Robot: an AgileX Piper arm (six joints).
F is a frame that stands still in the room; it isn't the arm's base.
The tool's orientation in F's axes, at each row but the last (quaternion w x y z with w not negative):
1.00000 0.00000 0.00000 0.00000
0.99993 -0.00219 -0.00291 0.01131
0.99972 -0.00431 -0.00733 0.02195
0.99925 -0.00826 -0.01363 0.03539
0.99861 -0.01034 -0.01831 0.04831
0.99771 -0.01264 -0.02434 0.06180
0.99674 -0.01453 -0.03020 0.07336
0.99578 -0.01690 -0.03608 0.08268
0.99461 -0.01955 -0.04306 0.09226
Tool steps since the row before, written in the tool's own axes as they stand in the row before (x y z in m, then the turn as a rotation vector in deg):
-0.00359 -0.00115 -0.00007 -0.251 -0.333 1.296
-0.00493 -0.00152 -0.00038 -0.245 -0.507 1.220
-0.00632 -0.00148 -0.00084 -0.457 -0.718 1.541
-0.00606 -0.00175 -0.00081 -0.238 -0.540 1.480
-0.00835 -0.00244 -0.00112 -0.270 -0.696 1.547
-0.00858 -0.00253 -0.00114 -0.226 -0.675 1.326
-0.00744 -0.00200 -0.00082 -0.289 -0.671 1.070
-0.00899 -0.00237 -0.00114 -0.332 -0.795 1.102
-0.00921 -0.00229 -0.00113 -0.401 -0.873 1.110
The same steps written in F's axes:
-0.00359 -0.00115 -0.00007 -0.251 -0.333 1.296
-0.00489 -0.00163 -0.00040 -0.241 -0.507 1.221
-0.00624 -0.00176 -0.00092 -0.448 -0.725 1.541
-0.00590 -0.00219 -0.00094 -0.240 -0.532 1.482
-0.00803 -0.00326 -0.00136 -0.260 -0.690 1.552
-0.00814 -0.00360 -0.00147 -0.208 -0.668 1.332
-0.00700 -0.00309 -0.00118 -0.255 -0.680 1.073
-0.00837 -0.00386 -0.00166 -0.279 -0.808 1.107
-0.00850 -0.00399 -0.00177 -0.333 -0.897 1.113

